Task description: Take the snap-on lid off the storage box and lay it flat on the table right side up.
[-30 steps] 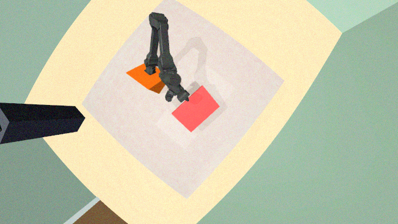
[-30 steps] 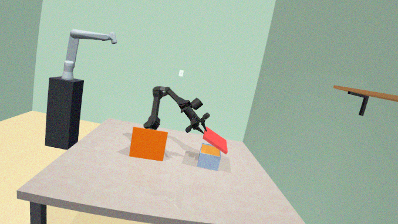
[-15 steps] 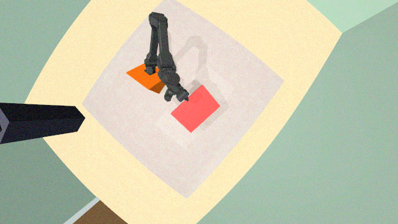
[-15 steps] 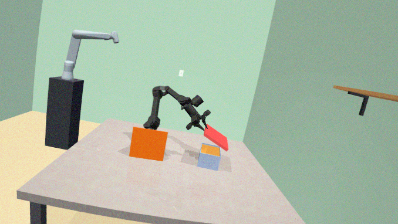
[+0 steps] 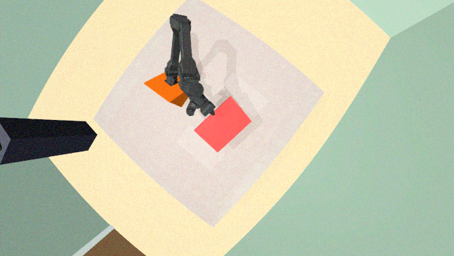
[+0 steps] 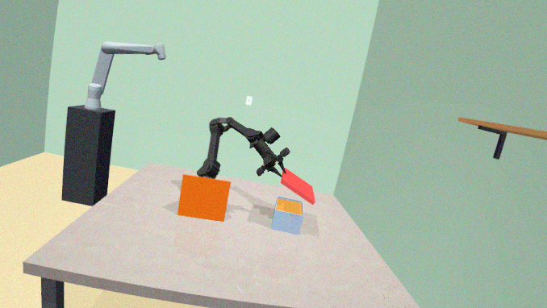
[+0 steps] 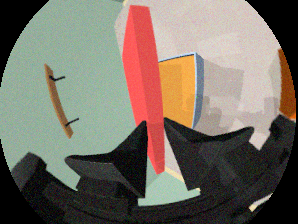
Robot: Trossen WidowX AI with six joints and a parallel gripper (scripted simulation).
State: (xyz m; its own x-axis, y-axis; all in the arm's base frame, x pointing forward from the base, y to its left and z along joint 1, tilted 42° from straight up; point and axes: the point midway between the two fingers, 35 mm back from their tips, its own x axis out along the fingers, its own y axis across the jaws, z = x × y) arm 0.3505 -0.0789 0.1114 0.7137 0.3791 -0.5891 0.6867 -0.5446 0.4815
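Now: gripper tip 70 mm short of the red lid, 10 mm to the left of it and 30 mm above it. Also, from my gripper tip: storage box 60 mm ahead, 10 mm to the right, 190 mm below.
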